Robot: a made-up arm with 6 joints. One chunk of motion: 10 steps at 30 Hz.
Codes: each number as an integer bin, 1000 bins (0 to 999) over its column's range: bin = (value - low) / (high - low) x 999, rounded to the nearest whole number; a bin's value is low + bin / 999 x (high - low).
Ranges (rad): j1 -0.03..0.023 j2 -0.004..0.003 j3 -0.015..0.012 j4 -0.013..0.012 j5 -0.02..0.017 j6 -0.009..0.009
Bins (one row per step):
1: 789 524 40 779 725 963
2: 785 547 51 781 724 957
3: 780 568 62 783 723 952
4: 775 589 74 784 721 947
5: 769 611 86 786 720 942
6: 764 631 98 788 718 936
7: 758 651 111 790 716 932
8: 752 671 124 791 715 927
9: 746 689 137 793 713 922
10: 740 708 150 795 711 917
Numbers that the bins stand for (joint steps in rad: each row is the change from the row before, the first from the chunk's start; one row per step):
1: 0.01186 -0.00033 -0.01392 0.00649 0.00685 0.00835
2: 0.01165 -0.00017 -0.01362 0.00654 0.00681 0.00824
3: 0.01138 -0.00002 -0.01332 0.00659 0.00678 0.00815
4: 0.01112 0.00013 -0.01300 0.00662 0.00670 0.00806
5: 0.01080 0.00028 -0.01268 0.00667 0.00667 0.00797
6: 0.01053 0.00042 -0.01235 0.00672 0.00659 0.00786
7: 0.01021 0.00056 -0.01200 0.00677 0.00652 0.00779
8: 0.00990 0.00070 -0.01165 0.00679 0.00648 0.00770
9: 0.00958 0.00083 -0.01130 0.00684 0.00641 0.00761
10: 0.00926 0.00096 -0.01095 0.00689 0.00633 0.00752

